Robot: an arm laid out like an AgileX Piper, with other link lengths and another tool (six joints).
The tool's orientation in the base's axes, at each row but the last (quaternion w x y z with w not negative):
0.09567 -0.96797 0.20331 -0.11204
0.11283 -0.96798 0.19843 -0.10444
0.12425 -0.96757 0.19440 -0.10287
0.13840 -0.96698 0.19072 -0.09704
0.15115 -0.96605 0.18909 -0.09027
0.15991 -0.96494 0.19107 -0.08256
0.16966 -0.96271 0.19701 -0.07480
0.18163 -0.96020 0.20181 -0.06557
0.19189 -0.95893 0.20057 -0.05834
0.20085 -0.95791 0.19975 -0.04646
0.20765 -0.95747 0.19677 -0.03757
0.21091 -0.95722 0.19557 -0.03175
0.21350 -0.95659 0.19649 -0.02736
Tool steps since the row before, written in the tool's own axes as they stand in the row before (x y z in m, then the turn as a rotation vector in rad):
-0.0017 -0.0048 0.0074 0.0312 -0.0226 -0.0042
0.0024 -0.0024 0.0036 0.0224 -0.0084 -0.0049
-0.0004 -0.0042 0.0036 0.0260 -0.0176 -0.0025
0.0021 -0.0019 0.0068 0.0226 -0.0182 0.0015
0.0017 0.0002 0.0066 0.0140 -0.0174 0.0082
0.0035 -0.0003 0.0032 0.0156 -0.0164 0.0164
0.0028 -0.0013 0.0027 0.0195 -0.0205 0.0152
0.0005 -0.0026 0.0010 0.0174 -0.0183 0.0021
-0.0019 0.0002 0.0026 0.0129 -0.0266 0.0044
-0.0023 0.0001 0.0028 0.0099 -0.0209 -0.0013
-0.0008 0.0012 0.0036 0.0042 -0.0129 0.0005
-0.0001 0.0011 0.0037 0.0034 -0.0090 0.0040
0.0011 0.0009 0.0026 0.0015 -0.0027 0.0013
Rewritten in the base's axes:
0.0022 0.0061 -0.0063 0.0352 0.0068 0.0148
0.0039 0.0018 -0.0024 0.0220 -0.0025 0.0104
0.0020 0.0046 -0.0023 0.0290 0.0048 0.0112
0.0042 0.0024 -0.0055 0.0271 0.0076 0.0072
0.0030 0.0009 -0.0061 0.0206 0.0120 -0.0004
0.0040 -0.0002 -0.0025 0.0235 0.0127 -0.0082
0.0036 0.0008 -0.0018 0.0282 0.0144 -0.0053
0.0016 0.0023 0.0001 0.0229 0.0091 0.0058
-0.0013 0.0015 -0.0025 0.0222 0.0188 0.0068
-0.0017 0.0019 -0.0026 0.0165 0.0131 0.0097
-0.0006 0.0007 -0.0038 0.0086 0.0093 0.0048
0.0000 0.0006 -0.0038 0.0070 0.0078 0.0000
0.0010 -0.0001 -0.0028 0.0025 0.0022 -0.0001

